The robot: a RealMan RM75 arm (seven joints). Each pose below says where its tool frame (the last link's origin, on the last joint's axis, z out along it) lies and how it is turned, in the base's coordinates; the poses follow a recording.
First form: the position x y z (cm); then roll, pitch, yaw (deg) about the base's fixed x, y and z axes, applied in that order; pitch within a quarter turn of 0, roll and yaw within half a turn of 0.
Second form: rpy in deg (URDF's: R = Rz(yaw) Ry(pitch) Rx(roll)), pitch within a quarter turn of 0, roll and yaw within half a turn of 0; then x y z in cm. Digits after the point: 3 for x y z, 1 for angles.
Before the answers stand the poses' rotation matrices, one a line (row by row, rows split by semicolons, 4 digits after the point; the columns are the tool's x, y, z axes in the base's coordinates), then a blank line. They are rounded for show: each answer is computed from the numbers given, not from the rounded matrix.
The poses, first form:
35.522 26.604 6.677 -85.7 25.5 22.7
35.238 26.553 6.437 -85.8 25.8 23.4
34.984 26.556 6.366 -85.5 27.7 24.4
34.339 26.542 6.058 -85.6 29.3 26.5
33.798 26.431 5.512 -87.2 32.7 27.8
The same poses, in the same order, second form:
0.8327 -0.4250 -0.3550; 0.3483 -0.0965 0.9324; -0.4305 -0.9000 0.0677
0.8263 -0.4274 -0.3668; 0.3576 -0.1052 0.9279; -0.4352 -0.8979 0.0659
0.8063 -0.4544 -0.3786; 0.3658 -0.1200 0.9229; -0.4648 -0.8827 0.0695
0.7804 -0.4709 -0.4113; 0.3891 -0.1491 0.9090; -0.4894 -0.8695 0.0669
0.7444 -0.5001 -0.4425; 0.3925 -0.2084 0.8958; -0.5402 -0.8405 0.0411

-85.7 25.5 22.7 35.522 26.604 6.677
-85.8 25.8 23.4 35.238 26.553 6.437
-85.5 27.7 24.4 34.984 26.556 6.366
-85.6 29.3 26.5 34.339 26.542 6.058
-87.2 32.7 27.8 33.798 26.431 5.512

